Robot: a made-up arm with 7 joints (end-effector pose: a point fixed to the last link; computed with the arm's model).
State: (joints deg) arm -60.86 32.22 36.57 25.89 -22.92 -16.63 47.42
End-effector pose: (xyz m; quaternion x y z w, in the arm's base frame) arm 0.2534 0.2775 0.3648 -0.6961 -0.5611 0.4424 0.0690
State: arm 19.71 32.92 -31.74 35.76 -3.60 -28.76 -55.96
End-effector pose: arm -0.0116 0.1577 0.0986 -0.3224 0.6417 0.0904 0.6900
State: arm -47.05 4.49 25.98 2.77 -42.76 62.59 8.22
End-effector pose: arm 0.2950 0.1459 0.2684 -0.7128 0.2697 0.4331 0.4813
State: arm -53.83 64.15 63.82 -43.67 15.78 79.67 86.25
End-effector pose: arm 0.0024 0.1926 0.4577 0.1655 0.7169 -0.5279 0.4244
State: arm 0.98 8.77 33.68 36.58 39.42 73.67 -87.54
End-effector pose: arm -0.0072 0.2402 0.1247 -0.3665 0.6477 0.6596 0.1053
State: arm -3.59 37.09 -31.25 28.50 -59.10 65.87 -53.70
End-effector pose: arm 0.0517 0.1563 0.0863 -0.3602 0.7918 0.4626 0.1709
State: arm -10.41 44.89 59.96 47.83 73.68 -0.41 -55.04
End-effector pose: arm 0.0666 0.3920 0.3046 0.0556 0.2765 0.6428 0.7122
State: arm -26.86 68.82 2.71 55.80 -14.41 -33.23 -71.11
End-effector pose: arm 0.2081 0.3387 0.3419 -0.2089 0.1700 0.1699 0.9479
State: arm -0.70 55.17 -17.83 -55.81 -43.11 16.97 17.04
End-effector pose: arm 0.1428 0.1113 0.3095 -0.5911 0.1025 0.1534 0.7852
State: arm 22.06 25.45 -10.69 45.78 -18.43 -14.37 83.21
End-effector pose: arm -0.0746 0.2186 0.1616 0.1351 -0.3574 0.7852 0.4873
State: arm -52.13 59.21 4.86 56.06 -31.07 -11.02 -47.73
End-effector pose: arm 0.2755 0.3230 0.3707 -0.5372 -0.0929 0.2327 0.8054
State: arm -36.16 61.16 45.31 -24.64 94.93 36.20 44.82
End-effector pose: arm 0.0749 0.1564 0.4824 -0.3822 0.8891 -0.2333 0.0955
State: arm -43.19 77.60 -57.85 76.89 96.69 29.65 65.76
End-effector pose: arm 0.2226 0.2878 0.2750 0.7085 -0.3011 -0.4044 0.4938
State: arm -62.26 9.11 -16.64 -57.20 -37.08 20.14 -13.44
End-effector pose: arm 0.1843 0.0180 0.4736 -0.6637 -0.0364 -0.5262 0.5304
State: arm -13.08 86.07 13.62 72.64 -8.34 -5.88 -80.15
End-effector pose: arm 0.1029 0.4049 0.3998 -0.2061 0.2846 0.5378 0.7664
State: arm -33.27 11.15 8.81 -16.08 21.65 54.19 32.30
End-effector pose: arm 0.2152 0.1715 0.3363 -0.3106 -0.3758 0.6382 0.5959
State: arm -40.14 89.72 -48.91 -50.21 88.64 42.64 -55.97
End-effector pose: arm 0.1620 0.0534 0.3762 0.4903 -0.3468 0.0006 0.7996
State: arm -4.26 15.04 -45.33 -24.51 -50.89 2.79 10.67
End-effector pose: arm 0.1302 -0.0117 0.1988 -0.7580 0.3700 0.2278 0.4864
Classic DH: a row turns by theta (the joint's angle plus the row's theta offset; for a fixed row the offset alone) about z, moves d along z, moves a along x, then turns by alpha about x. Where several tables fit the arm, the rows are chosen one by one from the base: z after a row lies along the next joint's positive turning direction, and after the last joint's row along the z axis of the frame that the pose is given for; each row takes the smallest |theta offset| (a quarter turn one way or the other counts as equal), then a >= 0, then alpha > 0; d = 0 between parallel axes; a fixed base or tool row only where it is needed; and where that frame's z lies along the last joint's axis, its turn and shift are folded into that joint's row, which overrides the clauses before.
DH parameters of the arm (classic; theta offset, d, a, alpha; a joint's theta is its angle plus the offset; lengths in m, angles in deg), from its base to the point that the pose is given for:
base (fixed): -4.07 0.4155 0.0179 -74.51
joint 1: -75.12 0.0623 -0.0543 -90
joint 2: 74 -0.0295 0.0029 90
joint 3: 90 -0.1599 0.042 -90
joint 4: -90 0.0167 0.0081 -90
joint 5: 0 0.1303 -0.0122 90
joint 6: 90 0.0253 0.0207 90
joint 7: 37.02 0.0005 0.0325 -79.06
tool (fixed): 18.55 0.0126 0 0

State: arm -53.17 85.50 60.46 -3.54 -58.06 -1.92 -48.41
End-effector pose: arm 0.0325 0.2559 0.5917 -0.3729 -0.5416 -0.3441 0.6702
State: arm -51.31 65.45 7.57 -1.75 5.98 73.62 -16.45
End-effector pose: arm 0.2233 0.2483 0.4859 -0.2293 -0.2326 0.6212 0.7123
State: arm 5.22 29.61 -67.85 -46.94 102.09 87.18 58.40
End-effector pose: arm 0.0103 0.0191 0.3276 -0.0001 -0.7538 0.3530 0.5543
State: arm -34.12 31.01 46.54 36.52 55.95 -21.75 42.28
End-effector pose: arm 0.1656 0.3046 0.3247 -0.0813 -0.6679 0.4470 0.5894
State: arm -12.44 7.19 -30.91 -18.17 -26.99 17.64 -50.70
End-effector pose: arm 0.1902 -0.0132 0.2329 -0.6233 0.4561 -0.2079 0.6001
